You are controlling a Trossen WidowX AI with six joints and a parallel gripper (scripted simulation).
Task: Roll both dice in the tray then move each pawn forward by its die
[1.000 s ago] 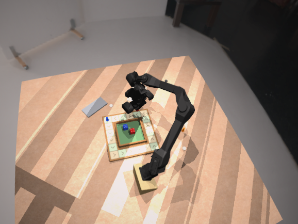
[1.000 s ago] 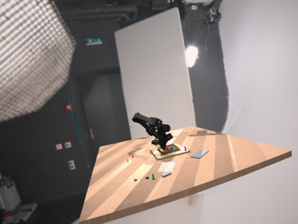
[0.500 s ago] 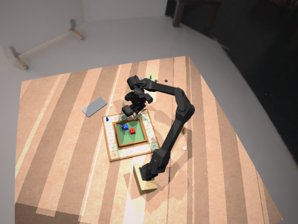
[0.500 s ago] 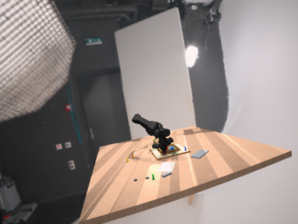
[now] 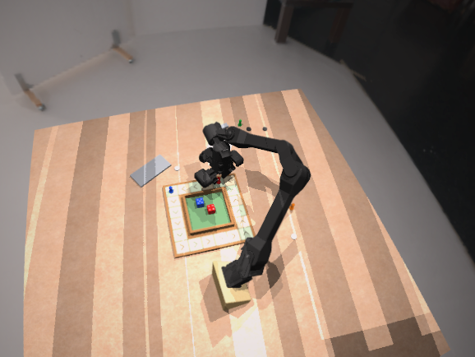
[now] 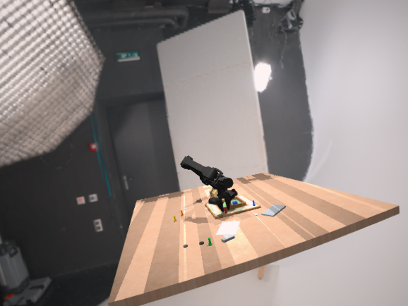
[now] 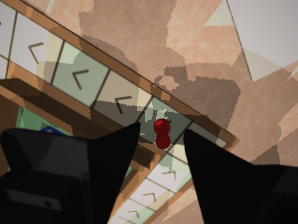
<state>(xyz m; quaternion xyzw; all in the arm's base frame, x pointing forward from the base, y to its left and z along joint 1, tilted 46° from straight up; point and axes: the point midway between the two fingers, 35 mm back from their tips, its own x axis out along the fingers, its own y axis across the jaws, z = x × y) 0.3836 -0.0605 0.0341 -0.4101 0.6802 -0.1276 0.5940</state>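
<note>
Right now the red pawn is right at my gripper tip. Also, from my gripper tip: blue pawn (180 mm to the left); orange pawn (170 mm behind, 240 mm to the right, 10 mm below); grey plate (120 mm ahead, 240 mm to the left, 20 mm below).
</note>
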